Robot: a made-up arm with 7 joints.
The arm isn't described. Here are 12 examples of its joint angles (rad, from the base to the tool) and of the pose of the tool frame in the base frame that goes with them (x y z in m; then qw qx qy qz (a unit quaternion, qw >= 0)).
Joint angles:
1: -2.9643 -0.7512 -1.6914 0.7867 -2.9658 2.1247 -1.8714
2: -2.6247 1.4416 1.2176 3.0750 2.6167 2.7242 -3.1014
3: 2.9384 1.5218 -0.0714 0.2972 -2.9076 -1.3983 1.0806
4: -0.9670 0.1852 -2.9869 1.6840 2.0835 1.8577 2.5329
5: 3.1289 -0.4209 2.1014 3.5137 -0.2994 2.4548 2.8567
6: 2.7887 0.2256 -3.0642 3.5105 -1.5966 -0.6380 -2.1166
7: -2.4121 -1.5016 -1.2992 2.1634 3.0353 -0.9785 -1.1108
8: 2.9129 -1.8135 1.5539 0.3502 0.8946 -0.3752 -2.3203
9: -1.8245 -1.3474 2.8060 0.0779 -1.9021 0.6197 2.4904
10: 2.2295 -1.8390 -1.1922 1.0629 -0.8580 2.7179 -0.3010
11: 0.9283 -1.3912 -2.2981 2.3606 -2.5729 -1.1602 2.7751
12: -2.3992 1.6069 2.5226 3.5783 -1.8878 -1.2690 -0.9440
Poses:
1: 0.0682 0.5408 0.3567 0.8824 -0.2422 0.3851 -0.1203
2: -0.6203 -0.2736 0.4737 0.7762 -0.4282 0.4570 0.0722
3: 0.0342 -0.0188 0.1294 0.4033 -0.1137 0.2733 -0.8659
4: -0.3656 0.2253 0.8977 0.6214 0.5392 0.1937 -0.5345
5: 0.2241 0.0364 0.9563 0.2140 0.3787 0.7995 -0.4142
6: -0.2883 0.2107 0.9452 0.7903 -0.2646 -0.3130 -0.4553
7: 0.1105 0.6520 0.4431 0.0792 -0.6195 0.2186 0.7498
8: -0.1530 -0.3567 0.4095 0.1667 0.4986 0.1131 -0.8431
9: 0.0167 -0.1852 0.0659 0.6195 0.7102 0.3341 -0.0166
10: 0.4241 0.1153 0.3388 0.1211 -0.4901 -0.7694 0.3913
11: -0.1285 -0.6707 0.2289 0.3169 -0.4583 0.6349 -0.5352
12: -0.5787 -0.2978 0.2200 0.8748 -0.0052 -0.4307 -0.2217
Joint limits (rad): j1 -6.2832..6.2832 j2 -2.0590..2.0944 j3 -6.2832..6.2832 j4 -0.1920..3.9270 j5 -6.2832..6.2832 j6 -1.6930..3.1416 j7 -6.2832..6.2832
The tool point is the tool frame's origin. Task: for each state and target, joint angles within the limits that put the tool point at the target. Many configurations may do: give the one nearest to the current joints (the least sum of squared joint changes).
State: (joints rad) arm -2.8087 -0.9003 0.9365 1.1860 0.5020 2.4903 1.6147
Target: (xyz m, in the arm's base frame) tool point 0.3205 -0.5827 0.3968
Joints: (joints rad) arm -3.3188 -1.3314 1.4421 1.8018 0.7512 1.9396 1.6147
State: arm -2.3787 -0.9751 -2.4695 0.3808 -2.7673 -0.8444 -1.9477
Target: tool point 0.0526 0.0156 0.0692
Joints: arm -2.5513 -0.9573 -3.2086 0.4173 -3.1532 -0.8598 -1.9477
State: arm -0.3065 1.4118 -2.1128 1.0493 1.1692 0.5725 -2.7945
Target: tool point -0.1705 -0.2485 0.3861
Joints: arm 0.2047 1.5460 -2.0382 0.1299 1.1249 0.8242 -2.7945
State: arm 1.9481 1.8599 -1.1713 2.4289 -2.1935 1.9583 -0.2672
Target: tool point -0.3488 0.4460 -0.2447
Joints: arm 2.6552 2.0944 -0.5372 2.2536 -2.2808 2.0631 -0.2672
